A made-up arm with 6 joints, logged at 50 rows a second.
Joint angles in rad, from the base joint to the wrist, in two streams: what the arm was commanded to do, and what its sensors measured. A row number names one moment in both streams.
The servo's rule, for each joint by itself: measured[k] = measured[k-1] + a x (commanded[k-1-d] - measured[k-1]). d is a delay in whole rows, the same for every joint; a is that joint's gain. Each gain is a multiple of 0.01, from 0.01 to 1. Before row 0 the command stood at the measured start. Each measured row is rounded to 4 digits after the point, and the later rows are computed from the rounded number. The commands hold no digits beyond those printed.
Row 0, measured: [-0.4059, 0.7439, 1.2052, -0.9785, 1.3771, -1.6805]
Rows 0 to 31, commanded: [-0.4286, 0.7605, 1.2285, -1.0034, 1.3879, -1.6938]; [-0.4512, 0.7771, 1.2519, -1.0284, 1.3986, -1.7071]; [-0.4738, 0.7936, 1.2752, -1.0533, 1.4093, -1.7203]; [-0.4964, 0.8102, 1.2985, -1.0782, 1.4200, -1.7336]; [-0.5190, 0.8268, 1.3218, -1.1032, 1.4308, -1.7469]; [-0.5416, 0.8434, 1.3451, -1.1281, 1.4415, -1.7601]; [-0.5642, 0.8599, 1.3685, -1.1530, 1.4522, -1.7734]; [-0.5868, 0.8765, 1.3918, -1.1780, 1.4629, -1.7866]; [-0.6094, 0.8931, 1.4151, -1.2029, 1.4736, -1.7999]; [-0.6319, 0.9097, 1.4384, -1.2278, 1.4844, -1.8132]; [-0.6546, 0.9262, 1.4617, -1.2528, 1.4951, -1.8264]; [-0.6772, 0.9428, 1.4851, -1.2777, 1.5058, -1.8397]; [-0.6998, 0.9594, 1.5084, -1.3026, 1.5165, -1.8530]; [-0.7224, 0.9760, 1.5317, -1.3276, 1.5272, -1.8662]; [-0.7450, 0.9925, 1.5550, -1.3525, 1.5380, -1.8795]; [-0.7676, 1.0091, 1.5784, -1.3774, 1.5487, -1.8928]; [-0.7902, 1.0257, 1.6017, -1.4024, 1.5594, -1.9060]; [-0.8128, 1.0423, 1.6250, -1.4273, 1.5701, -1.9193]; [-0.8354, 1.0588, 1.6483, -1.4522, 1.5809, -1.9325]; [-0.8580, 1.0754, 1.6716, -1.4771, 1.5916, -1.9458]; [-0.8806, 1.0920, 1.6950, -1.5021, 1.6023, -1.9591]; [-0.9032, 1.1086, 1.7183, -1.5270, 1.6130, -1.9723]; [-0.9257, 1.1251, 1.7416, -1.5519, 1.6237, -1.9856]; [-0.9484, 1.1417, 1.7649, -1.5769, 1.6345, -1.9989]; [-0.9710, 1.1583, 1.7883, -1.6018, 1.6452, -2.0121]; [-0.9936, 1.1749, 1.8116, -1.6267, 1.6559, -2.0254]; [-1.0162, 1.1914, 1.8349, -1.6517, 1.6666, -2.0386]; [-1.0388, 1.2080, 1.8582, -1.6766, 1.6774, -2.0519]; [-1.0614, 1.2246, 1.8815, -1.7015, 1.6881, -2.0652]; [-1.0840, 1.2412, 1.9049, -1.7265, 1.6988, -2.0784]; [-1.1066, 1.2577, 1.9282, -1.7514, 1.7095, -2.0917]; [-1.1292, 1.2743, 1.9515, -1.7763, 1.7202, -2.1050]
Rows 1 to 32, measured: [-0.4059, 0.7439, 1.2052, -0.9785, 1.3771, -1.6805]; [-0.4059, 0.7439, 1.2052, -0.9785, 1.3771, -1.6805]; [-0.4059, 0.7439, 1.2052, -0.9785, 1.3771, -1.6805]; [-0.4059, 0.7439, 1.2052, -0.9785, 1.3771, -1.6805]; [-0.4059, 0.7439, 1.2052, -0.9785, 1.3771, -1.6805]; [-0.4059, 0.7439, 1.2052, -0.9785, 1.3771, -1.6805]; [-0.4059, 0.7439, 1.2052, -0.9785, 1.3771, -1.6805]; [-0.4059, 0.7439, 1.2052, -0.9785, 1.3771, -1.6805]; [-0.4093, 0.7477, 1.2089, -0.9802, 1.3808, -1.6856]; [-0.4156, 0.7545, 1.2158, -0.9836, 1.3869, -1.6938]; [-0.4243, 0.7635, 1.2253, -0.9885, 1.3945, -1.7039]; [-0.4351, 0.7742, 1.2370, -0.9948, 1.4032, -1.7152]; [-0.4477, 0.7863, 1.2506, -1.0024, 1.4126, -1.7272]; [-0.4618, 0.7994, 1.2657, -1.0112, 1.4224, -1.7397]; [-0.4772, 0.8133, 1.2821, -1.0211, 1.4325, -1.7525]; [-0.4936, 0.8278, 1.2997, -1.0321, 1.4428, -1.7655]; [-0.5110, 0.8428, 1.3182, -1.0441, 1.4533, -1.7786]; [-0.5291, 0.8582, 1.3374, -1.0570, 1.4639, -1.7917]; [-0.5479, 0.8738, 1.3573, -1.0707, 1.4745, -1.8049]; [-0.5673, 0.8897, 1.3777, -1.0852, 1.4851, -1.8181]; [-0.5872, 0.9057, 1.3986, -1.1004, 1.4958, -1.8314]; [-0.6075, 0.9219, 1.4199, -1.1163, 1.5065, -1.8446]; [-0.6281, 0.9381, 1.4415, -1.1328, 1.5172, -1.8579]; [-0.6490, 0.9544, 1.4634, -1.1499, 1.5279, -1.8712]; [-0.6702, 0.9708, 1.4855, -1.1676, 1.5386, -1.8844]; [-0.6916, 0.9872, 1.5078, -1.1858, 1.5493, -1.8977]; [-0.7132, 1.0037, 1.5303, -1.2044, 1.5600, -1.9109]; [-0.7349, 1.0202, 1.5529, -1.2235, 1.5707, -1.9242]; [-0.7568, 1.0367, 1.5756, -1.2430, 1.5814, -1.9375]; [-0.7788, 1.0532, 1.5984, -1.2629, 1.5921, -1.9507]; [-0.8008, 1.0697, 1.6213, -1.2831, 1.6028, -1.9640]; [-0.8229, 1.0863, 1.6443, -1.3037, 1.6136, -1.9773]
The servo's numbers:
d 8
a 0.15 0.23 0.16 0.07 0.34 0.38

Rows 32 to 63, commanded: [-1.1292, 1.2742, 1.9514, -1.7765, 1.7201, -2.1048]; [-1.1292, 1.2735, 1.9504, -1.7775, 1.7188, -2.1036]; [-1.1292, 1.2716, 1.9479, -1.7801, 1.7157, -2.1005]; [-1.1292, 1.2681, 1.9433, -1.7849, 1.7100, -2.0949]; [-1.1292, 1.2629, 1.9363, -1.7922, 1.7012, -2.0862]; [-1.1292, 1.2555, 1.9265, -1.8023, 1.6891, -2.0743]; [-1.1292, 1.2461, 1.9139, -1.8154, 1.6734, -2.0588]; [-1.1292, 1.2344, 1.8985, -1.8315, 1.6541, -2.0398]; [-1.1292, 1.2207, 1.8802, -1.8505, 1.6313, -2.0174]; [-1.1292, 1.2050, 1.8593, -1.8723, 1.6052, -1.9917]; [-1.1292, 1.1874, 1.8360, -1.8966, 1.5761, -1.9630]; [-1.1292, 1.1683, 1.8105, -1.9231, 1.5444, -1.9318]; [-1.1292, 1.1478, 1.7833, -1.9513, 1.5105, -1.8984]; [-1.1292, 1.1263, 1.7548, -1.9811, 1.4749, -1.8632]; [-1.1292, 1.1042, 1.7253, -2.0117, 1.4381, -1.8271]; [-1.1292, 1.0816, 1.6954, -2.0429, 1.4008, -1.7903]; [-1.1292, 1.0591, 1.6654, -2.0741, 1.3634, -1.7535]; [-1.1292, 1.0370, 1.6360, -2.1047, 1.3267, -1.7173]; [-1.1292, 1.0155, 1.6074, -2.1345, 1.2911, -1.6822]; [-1.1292, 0.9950, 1.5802, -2.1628, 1.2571, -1.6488]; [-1.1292, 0.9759, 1.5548, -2.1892, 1.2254, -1.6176]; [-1.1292, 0.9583, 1.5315, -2.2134, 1.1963, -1.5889]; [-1.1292, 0.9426, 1.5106, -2.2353, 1.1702, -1.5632]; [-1.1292, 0.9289, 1.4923, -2.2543, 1.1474, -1.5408]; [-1.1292, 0.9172, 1.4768, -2.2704, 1.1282, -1.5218]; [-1.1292, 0.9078, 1.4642, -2.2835, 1.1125, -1.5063]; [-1.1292, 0.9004, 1.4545, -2.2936, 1.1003, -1.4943]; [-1.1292, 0.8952, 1.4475, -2.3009, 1.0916, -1.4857]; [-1.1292, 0.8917, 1.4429, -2.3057, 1.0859, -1.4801]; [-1.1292, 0.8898, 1.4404, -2.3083, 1.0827, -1.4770]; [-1.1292, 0.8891, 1.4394, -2.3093, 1.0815, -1.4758]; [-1.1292, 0.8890, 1.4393, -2.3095, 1.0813, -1.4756]
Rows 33 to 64, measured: [-0.8451, 1.1029, 1.6673, -1.3246, 1.6243, -1.9905]; [-0.8674, 1.1195, 1.6904, -1.3457, 1.6350, -2.0038]; [-0.8897, 1.1360, 1.7135, -1.3671, 1.6457, -2.0170]; [-0.9121, 1.1526, 1.7367, -1.3888, 1.6565, -2.0303]; [-0.9345, 1.1692, 1.7599, -1.4107, 1.6672, -2.0436]; [-0.9569, 1.1858, 1.7831, -1.4328, 1.6779, -2.0568]; [-0.9794, 1.2023, 1.8063, -1.4551, 1.6886, -2.0701]; [-1.0019, 1.2189, 1.8295, -1.4776, 1.6993, -2.0834]; [-1.0210, 1.2316, 1.8490, -1.4985, 1.7064, -2.0915]; [-1.0372, 1.2412, 1.8652, -1.5180, 1.7106, -2.0961]; [-1.0510, 1.2482, 1.8784, -1.5363, 1.7123, -2.0978]; [-1.0627, 1.2528, 1.8888, -1.5537, 1.7115, -2.0967]; [-1.0727, 1.2551, 1.8964, -1.5704, 1.7080, -2.0927]; [-1.0812, 1.2552, 1.9012, -1.5866, 1.7016, -2.0857]; [-1.0884, 1.2531, 1.9032, -1.6026, 1.6920, -2.0755]; [-1.0945, 1.2488, 1.9024, -1.6186, 1.6791, -2.0619]; [-1.0997, 1.2423, 1.8988, -1.6348, 1.6628, -2.0450]; [-1.1041, 1.2337, 1.8925, -1.6514, 1.6432, -2.0247]; [-1.1079, 1.2231, 1.8835, -1.6686, 1.6204, -2.0013]; [-1.1111, 1.2105, 1.8718, -1.6864, 1.5946, -1.9749]; [-1.1138, 1.1961, 1.8576, -1.7049, 1.5660, -1.9458]; [-1.1161, 1.1800, 1.8412, -1.7242, 1.5350, -1.9144]; [-1.1181, 1.1626, 1.8227, -1.7443, 1.5021, -1.8812]; [-1.1198, 1.1440, 1.8023, -1.7652, 1.4677, -1.8467]; [-1.1212, 1.1245, 1.7804, -1.7868, 1.4322, -1.8113]; [-1.1224, 1.1044, 1.7573, -1.8091, 1.3963, -1.7756]; [-1.1234, 1.0840, 1.7333, -1.8319, 1.3605, -1.7401]; [-1.1243, 1.0635, 1.7088, -1.8551, 1.3253, -1.7054]; [-1.1250, 1.0434, 1.6842, -1.8785, 1.2913, -1.6720]; [-1.1256, 1.0238, 1.6598, -1.9019, 1.2590, -1.6404]; [-1.1261, 1.0051, 1.6359, -1.9252, 1.2288, -1.6111]; [-1.1266, 0.9876, 1.6129, -1.9482, 1.2011, -1.5844]
